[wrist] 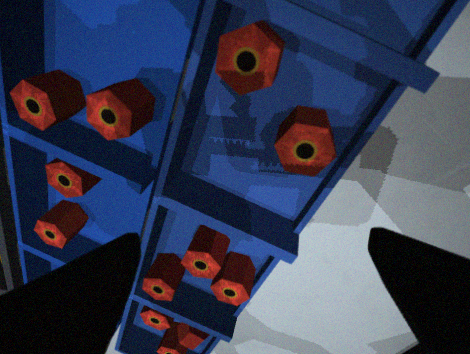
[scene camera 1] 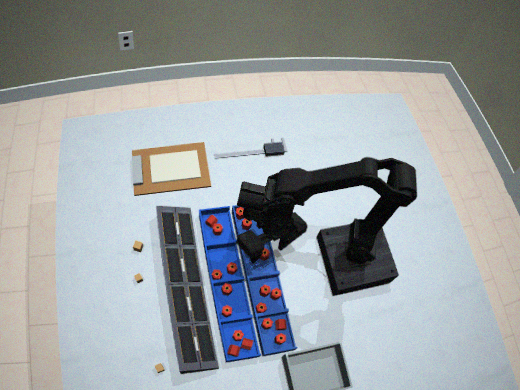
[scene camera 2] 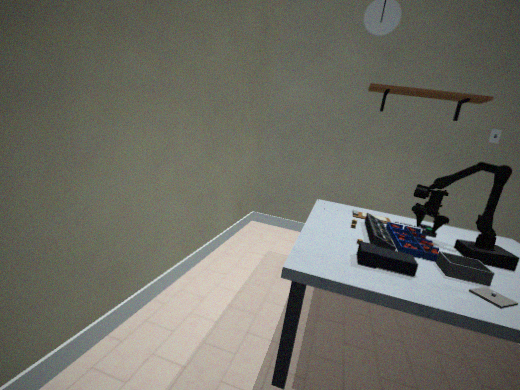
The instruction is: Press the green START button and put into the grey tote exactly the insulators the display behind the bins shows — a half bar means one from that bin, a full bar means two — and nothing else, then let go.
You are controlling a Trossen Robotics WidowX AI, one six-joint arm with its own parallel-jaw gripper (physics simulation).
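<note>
My gripper [scene camera 1: 272, 244] [scene camera 2: 428, 229] [wrist: 255, 241] is open and empty above the right column of blue bins [scene camera 1: 257, 271] [wrist: 230, 212]. Red-orange insulators, most upright with dark centre holes, stand in the bins; two [wrist: 250, 57] [wrist: 305, 145] stand upright and apart in a right-column bin. Some at the near end, such as one insulator [scene camera 1: 280, 324], lie on their sides. The green START button [scene camera 2: 429, 230] shows partly near the gripper; the arm hides it in scene camera 1. The dark display [scene camera 1: 175, 245] [scene camera 2: 379, 232] has thin white strips; I cannot read its bars. The grey tote [scene camera 1: 344, 365] [scene camera 2: 465, 270] stands past the near bin end.
A clipboard [scene camera 1: 206, 165] and a caliper [scene camera 1: 274, 149] lie beyond the far bin end. Small tan blocks [scene camera 1: 138, 246] [scene camera 1: 138, 277] [scene camera 1: 159, 368] lie behind the display. A long black box [scene camera 2: 387, 260] and a flat plate [scene camera 2: 487, 295] lie near the table's front edge.
</note>
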